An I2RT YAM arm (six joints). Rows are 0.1 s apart.
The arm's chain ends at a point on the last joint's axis. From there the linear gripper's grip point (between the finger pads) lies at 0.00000 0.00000 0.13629 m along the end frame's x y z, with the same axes.
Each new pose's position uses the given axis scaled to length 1; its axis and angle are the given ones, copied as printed.
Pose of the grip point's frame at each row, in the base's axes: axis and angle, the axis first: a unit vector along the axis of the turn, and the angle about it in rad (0 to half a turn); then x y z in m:
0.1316 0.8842 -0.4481 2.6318 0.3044 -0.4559 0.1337
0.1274 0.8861 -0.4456 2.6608 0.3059 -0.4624 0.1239
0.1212 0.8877 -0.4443 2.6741 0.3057 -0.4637 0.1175
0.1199 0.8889 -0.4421 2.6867 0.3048 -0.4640 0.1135
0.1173 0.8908 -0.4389 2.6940 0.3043 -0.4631 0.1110
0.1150 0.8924 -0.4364 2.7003 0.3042 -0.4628 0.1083
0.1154 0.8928 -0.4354 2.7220 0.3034 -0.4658 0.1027
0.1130 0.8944 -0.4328 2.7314 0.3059 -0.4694 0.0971
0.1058 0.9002 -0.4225 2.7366 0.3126 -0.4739 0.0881
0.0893 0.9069 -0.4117 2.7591 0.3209 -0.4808 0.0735
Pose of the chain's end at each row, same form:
0.1316 0.8842 -0.4481 2.6318 0.2606 -0.3460 0.2014
0.1274 0.8861 -0.4456 2.6608 0.2646 -0.3528 0.1937
0.1212 0.8877 -0.4443 2.6741 0.2651 -0.3545 0.1883
0.1199 0.8889 -0.4421 2.6867 0.2653 -0.3551 0.1854
0.1173 0.8908 -0.4389 2.6940 0.2651 -0.3549 0.1839
0.1150 0.8924 -0.4364 2.7003 0.2653 -0.3550 0.1821
0.1154 0.8928 -0.4354 2.7220 0.2669 -0.3580 0.1777
0.1130 0.8944 -0.4328 2.7314 0.2701 -0.3621 0.1731
0.1058 0.9002 -0.4225 2.7366 0.2760 -0.3687 0.1667
0.0893 0.9069 -0.4117 2.7591 0.2844 -0.3782 0.1554

